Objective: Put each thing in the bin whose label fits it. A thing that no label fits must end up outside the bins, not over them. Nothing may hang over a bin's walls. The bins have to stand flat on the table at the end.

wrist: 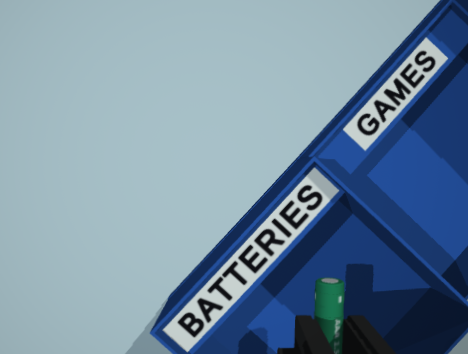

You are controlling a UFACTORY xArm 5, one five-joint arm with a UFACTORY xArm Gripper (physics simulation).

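Places are measured from the arm's base along level axes (x back, y right, z up), in millimetres.
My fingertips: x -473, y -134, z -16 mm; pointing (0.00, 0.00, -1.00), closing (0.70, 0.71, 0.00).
Behind a point stands the place of what it marks.
My gripper [332, 332] {z -16, x -473, y -134 mm} is at the bottom, right of the middle, shut on a green AA battery [329, 299] {z -10, x -490, y -119 mm} with a pale end. The battery points up the view and shows over the inside of the blue bin labelled BATTERIES [250, 260] {z -14, x -518, y -130 mm}. Shadows of the battery and fingers fall on that bin's floor. How high the battery is above the floor is hard to tell. The blue bin labelled GAMES [395, 94] {z -28, x -523, y -47 mm} adjoins it at the upper right; the part of its inside that shows holds no thing. The lower part of the batteries bin is cut off by the view's edge and hidden behind the fingers.
The shared wall [395, 236] {z -10, x -490, y -88 mm} between the two bins runs down to the right. The bins' outer label-side walls run diagonally from lower left to upper right. The pale table [125, 125] {z -56, x -594, y -134 mm} lies to their left. Another bin edge shows at the top right corner.
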